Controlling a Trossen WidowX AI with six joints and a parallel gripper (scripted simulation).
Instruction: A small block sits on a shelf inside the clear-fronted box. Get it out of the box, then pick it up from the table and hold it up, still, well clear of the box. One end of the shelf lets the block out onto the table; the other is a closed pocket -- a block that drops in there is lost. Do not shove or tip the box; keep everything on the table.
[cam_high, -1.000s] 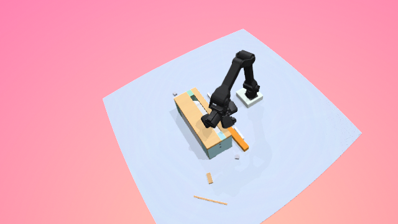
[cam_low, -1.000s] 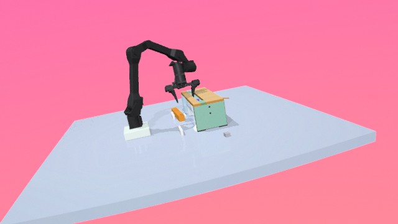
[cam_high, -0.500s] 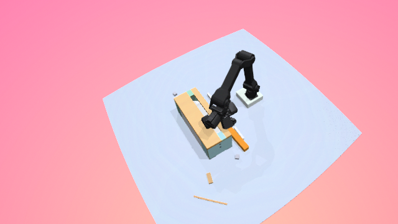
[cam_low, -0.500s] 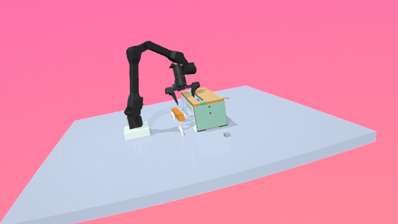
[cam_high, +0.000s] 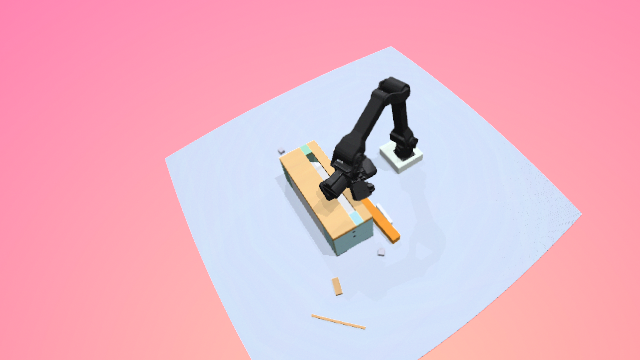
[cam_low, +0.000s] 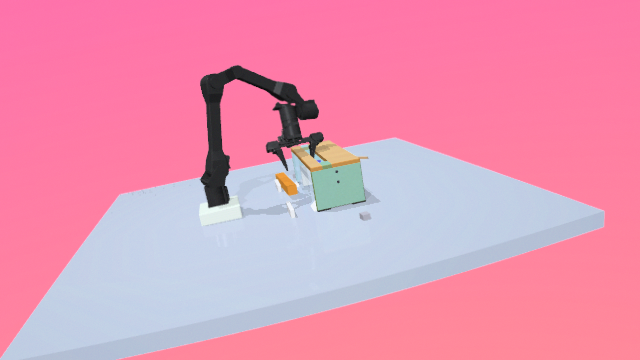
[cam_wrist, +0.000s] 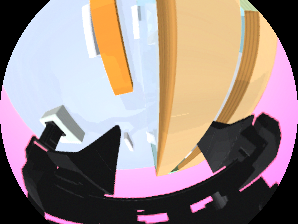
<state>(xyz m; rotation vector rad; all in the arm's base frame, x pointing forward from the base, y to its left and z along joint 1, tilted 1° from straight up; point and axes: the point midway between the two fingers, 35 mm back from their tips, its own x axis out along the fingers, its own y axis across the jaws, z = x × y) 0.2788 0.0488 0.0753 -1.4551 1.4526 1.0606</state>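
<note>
My gripper tip is 5 cm short of the blue block and 2 cm to the left of it. Round my gripper tip: box (3 cm ahead, 2 cm to the right, 2 cm below); thin stick (37 cm to the left, 26 cm ahead, 8 cm below); orange bar (12 cm to the left, 7 cm below, 4 cm behind).
</note>
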